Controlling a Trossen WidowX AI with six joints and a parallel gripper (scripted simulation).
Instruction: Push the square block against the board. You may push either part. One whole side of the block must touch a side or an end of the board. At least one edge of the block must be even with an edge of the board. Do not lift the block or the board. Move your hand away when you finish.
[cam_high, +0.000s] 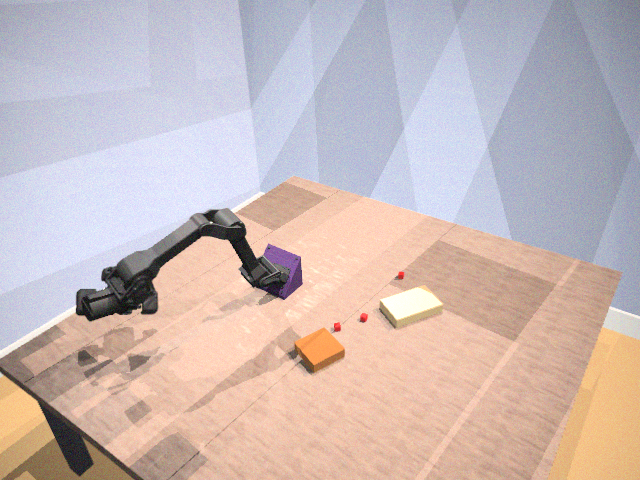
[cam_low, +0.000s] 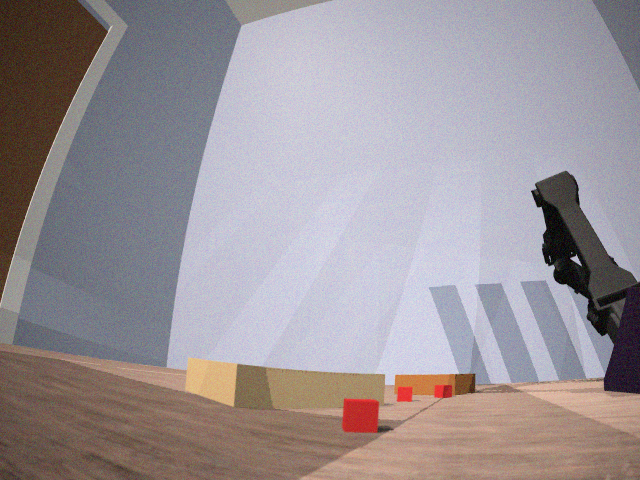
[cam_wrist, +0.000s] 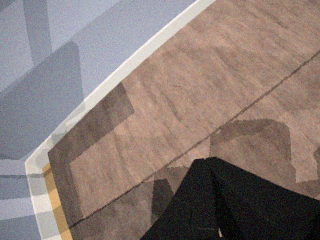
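The square block lies 47 cm ahead of my gripper tip, 27 cm to the left of it and 13 cm below it. Round my gripper tip: cream board 60 cm ahead, 56 cm to the left, 13 cm below.
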